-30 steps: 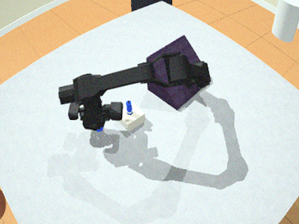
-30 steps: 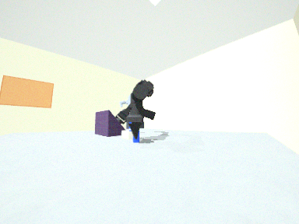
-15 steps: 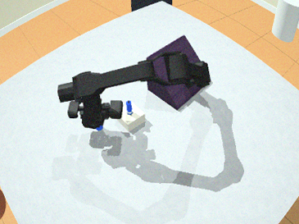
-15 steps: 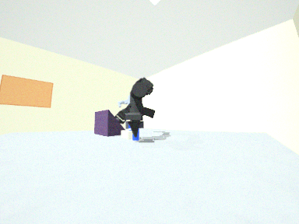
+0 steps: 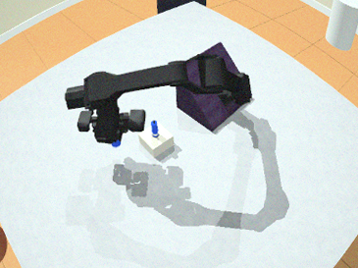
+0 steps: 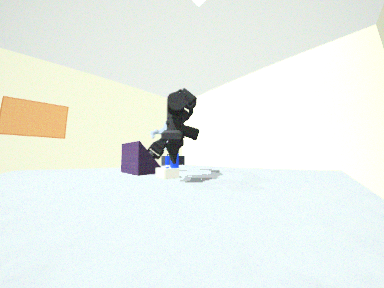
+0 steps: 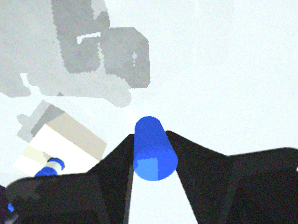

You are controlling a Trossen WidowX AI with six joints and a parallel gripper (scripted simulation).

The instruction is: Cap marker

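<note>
The holder block lies 10 cm behind my gripper tip, 6 cm to the left of it and 4 cm below it. Round my gripper tip: marker cap (1 cm above).
</note>
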